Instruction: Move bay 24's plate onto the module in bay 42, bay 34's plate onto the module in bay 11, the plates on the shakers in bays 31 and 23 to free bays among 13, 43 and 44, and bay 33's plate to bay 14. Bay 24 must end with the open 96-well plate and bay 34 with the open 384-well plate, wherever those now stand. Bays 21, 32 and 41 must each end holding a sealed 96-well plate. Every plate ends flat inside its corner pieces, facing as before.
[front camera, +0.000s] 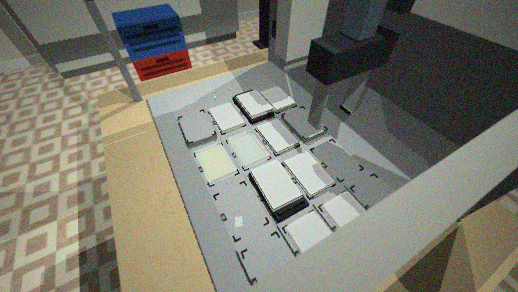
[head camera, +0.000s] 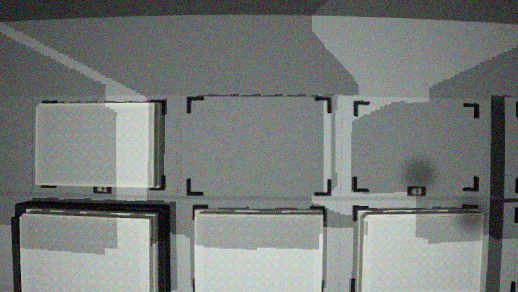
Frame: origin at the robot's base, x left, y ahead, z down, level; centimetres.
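Seen in the pictures: gripper, between the fingertips: (front camera: 330, 117); robot's base, origin of its link: (front camera: 179, 122).
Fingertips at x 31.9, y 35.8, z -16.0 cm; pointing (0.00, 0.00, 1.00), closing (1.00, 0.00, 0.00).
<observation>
Pixels of each thing's top centre, then the offset from my fingertips to it. "spot": a spot on its surface instead.
- bay 42 module, centre of its top: (head camera: 259, 146) (front camera: 303, 121) dx +4.5, dy -13.0, dz +13.8 cm
- bay 41, a spot on its surface: (head camera: 92, 145) (front camera: 277, 97) spot: dx +4.4, dy -29.4, dz +14.5 cm
- bay 32, a spot on its surface: (head camera: 258, 267) (front camera: 274, 135) spot: dx -7.3, dy -13.0, dz +14.5 cm
- bay 33, a spot on its surface: (head camera: 422, 265) (front camera: 305, 172) spot: dx -7.2, dy +3.2, dz +14.5 cm
- bay 21, a spot on its surface: (front camera: 226, 117) spot: dx -17.2, dy -28.4, dz +14.5 cm
- bay 34, a spot on its surface: (front camera: 340, 209) spot: dx -7.2, dy +16.7, dz +13.1 cm
- bay 24, a spot on its surface: (front camera: 306, 231) spot: dx -17.5, dy +16.8, dz +13.1 cm
- bay 31's, centre of its top: (head camera: 82, 261) (front camera: 253, 101) dx -6.0, dy -28.9, dz +12.3 cm
- bay 23's, centre of its top: (front camera: 275, 181) dx -17.0, dy +2.9, dz +12.3 cm
- yellowish plate, centre of its top: (front camera: 215, 160) dx -27.6, dy -13.0, dz +14.5 cm
- pale greenish plate, centre of its top: (front camera: 247, 146) dx -16.9, dy -13.0, dz +14.5 cm
- bay 11 module, a spot on its surface: (front camera: 197, 126) spot: dx -27.5, dy -28.6, dz +14.1 cm
- bay 43, a spot on its surface: (head camera: 472, 110) spot: dx +8.4, dy +9.6, dz +16.0 cm
- bay 13, a spot on its surface: (front camera: 216, 196) spot: dx -31.6, dy -2.8, dz +15.9 cm
My gripper (front camera: 331, 116) hangs above the back deck near the bay 42 module (front camera: 304, 124) (head camera: 255, 145), jaws apart and empty. White-topped plates stand in bay 41 (front camera: 279, 98) (head camera: 92, 145), bay 32 (front camera: 276, 135) (head camera: 258, 267), bay 33 (front camera: 306, 170) (head camera: 422, 265), bay 21 (front camera: 226, 117), bay 34 (front camera: 340, 209) and bay 24 (front camera: 306, 231). White plates sit on the dark shakers, on bay 31's (front camera: 253, 103) (head camera: 85, 270) and bay 23's (front camera: 276, 184). A yellowish plate (front camera: 216, 163) is in bay 12, a pale greenish plate (front camera: 248, 148) in bay 22. The bay 11 module (front camera: 197, 126) bears no plate.
Corner pieces of bay 43 (head camera: 472, 110) surround no plate, nor do those of bay 13 (front camera: 216, 196). A pale beam (front camera: 425, 200) crosses the front and hides part of the near deck. Blue and red drawers (front camera: 152, 42) stand behind. A post (front camera: 115, 52) rises at the left.
</observation>
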